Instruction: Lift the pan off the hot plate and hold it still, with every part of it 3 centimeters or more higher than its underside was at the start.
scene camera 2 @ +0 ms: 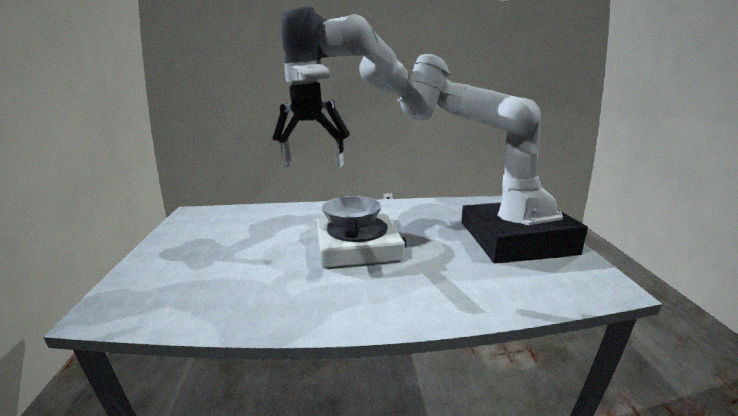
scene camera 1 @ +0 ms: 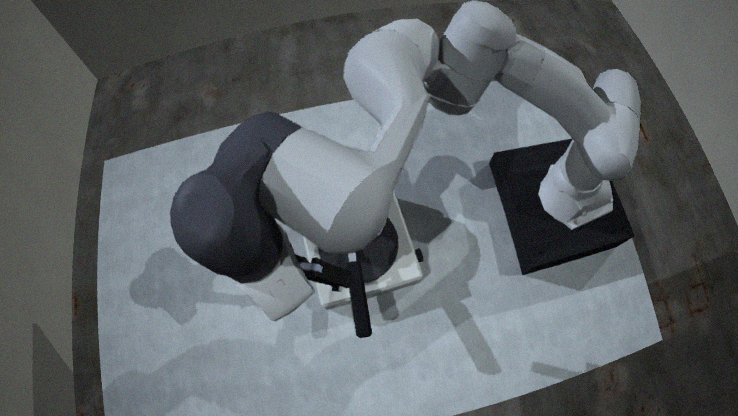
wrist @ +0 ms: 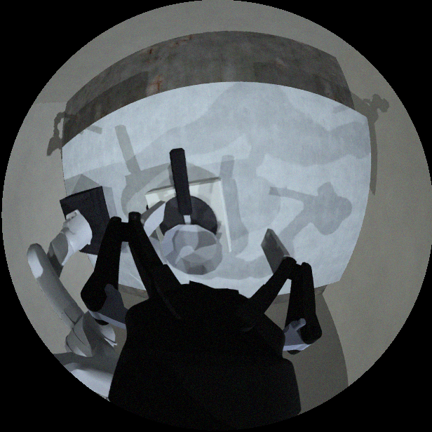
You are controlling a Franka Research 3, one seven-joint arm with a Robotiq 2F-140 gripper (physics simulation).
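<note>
The pan, a grey faceted bowl [scene camera 2: 351, 210] [wrist: 191, 249] with a black handle [scene camera 1: 360, 302] [wrist: 180, 180], sits on the dark disc of the cream hot plate [scene camera 1: 408, 273] [scene camera 2: 361, 253] [wrist: 225, 215]. In scene camera 1 the arm hides most of the bowl, and the handle sticks out past the hot plate toward the bottom. In scene camera 2 the handle points at the camera. My gripper [scene camera 2: 313, 163] [wrist: 215, 224] is wide open and empty, pointing down. It hangs well above the pan, with its fingers apart from it; in scene camera 1 its fingertips are hidden.
The arm's black base block [scene camera 1: 516, 222] [scene camera 2: 537, 247] [wrist: 92, 200] stands on the white table [scene camera 1: 594, 310] [scene camera 2: 206, 320] [wrist: 300, 150], to the right of the hot plate in both scene views. A dark knob [scene camera 1: 419, 255] sticks out of the hot plate's side. Grey walls surround the table.
</note>
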